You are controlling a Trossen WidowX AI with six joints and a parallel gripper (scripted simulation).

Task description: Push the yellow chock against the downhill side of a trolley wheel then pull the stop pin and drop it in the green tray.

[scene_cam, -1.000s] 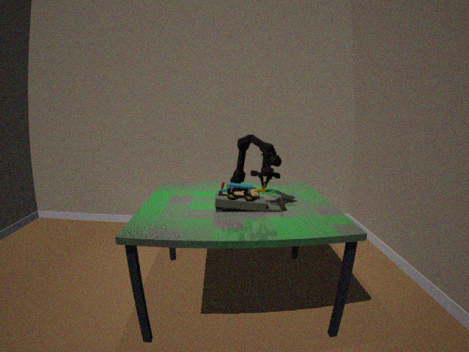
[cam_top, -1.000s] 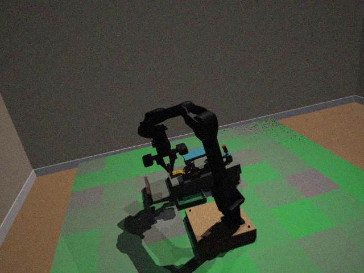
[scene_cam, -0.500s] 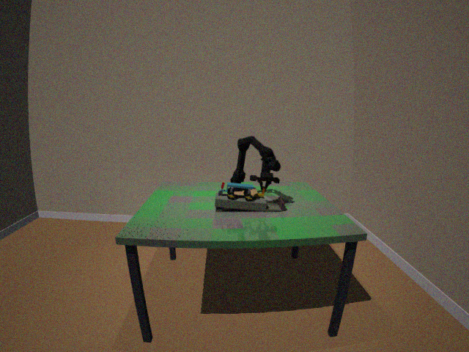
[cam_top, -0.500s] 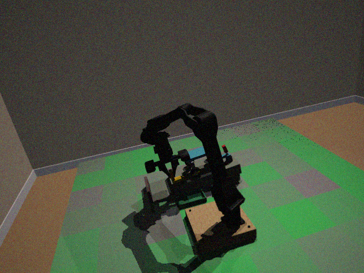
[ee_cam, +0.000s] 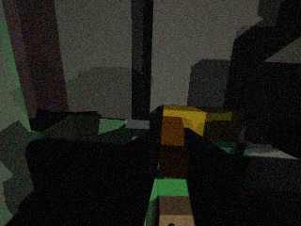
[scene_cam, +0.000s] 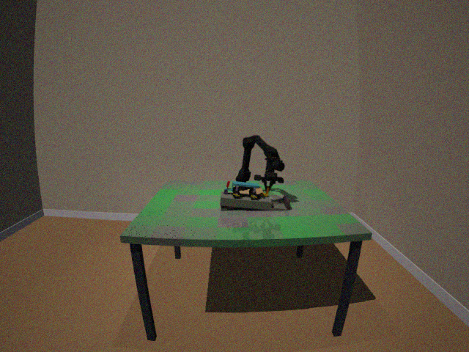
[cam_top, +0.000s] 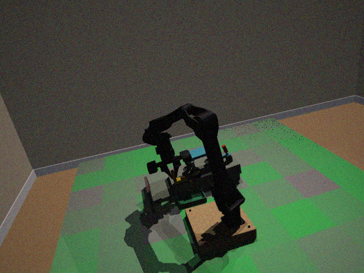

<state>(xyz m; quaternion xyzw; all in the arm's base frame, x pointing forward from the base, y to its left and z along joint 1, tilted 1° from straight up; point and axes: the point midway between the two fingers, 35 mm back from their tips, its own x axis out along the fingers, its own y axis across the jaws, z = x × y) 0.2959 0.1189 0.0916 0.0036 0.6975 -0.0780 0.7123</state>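
My gripper tip is now 260 mm to the left of the red-headed stop pin, 40 mm below it and 10 mm short of it. Also, from my gripper tip: low end wall (110 mm to the left, 70 mm ahead, 60 mm below); dark green tray (90 mm below, 70 mm behind, 40 mm to the right); yellow chock (20 mm to the right, 10 mm below).
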